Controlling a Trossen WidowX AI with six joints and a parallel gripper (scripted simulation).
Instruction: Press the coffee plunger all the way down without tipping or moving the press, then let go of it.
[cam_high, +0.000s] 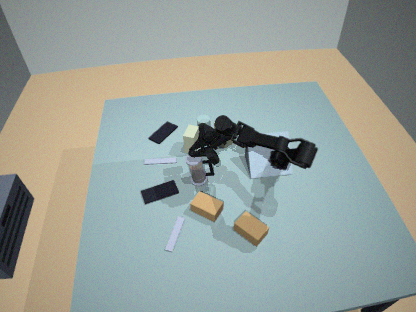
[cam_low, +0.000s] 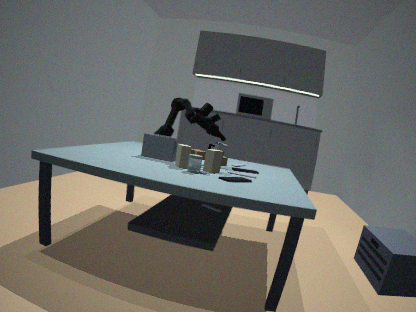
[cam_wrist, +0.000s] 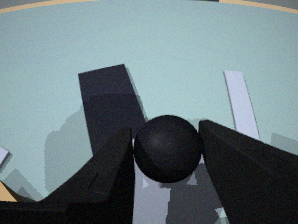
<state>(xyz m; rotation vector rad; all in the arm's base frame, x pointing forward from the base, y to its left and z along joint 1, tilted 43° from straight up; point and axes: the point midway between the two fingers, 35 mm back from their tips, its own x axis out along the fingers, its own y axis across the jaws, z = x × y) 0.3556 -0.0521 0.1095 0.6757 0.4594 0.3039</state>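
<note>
Right now my gripper tip is 8 cm above the coffee press and 3 cm past it. Also, from my gripper tip: pale cup: 31 cm to the right, 13 cm below, 7 cm behind.
</note>
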